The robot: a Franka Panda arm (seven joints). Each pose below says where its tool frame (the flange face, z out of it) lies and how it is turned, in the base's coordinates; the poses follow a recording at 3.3 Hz.
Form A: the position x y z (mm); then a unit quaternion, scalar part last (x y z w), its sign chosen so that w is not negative.
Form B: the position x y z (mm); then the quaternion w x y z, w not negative. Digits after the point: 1 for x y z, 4 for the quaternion.
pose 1, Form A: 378.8 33.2 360.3 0.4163 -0.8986 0.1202 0.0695
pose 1, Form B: 378.8 33.2 360.3 0.0695 0.4163 -0.8986 0.1202
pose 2, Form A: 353.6 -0.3 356.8 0.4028 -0.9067 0.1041 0.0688
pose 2, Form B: 353.6 -0.3 356.8 0.0688 0.4028 -0.9067 0.1041
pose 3, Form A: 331.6 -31.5 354.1 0.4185 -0.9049 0.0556 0.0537
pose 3, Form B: 331.6 -31.5 354.1 0.0537 0.4185 -0.9049 0.0556
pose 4, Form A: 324.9 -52.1 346.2 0.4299 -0.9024 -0.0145 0.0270
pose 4, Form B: 324.9 -52.1 346.2 0.0270 0.4299 -0.9024 -0.0145
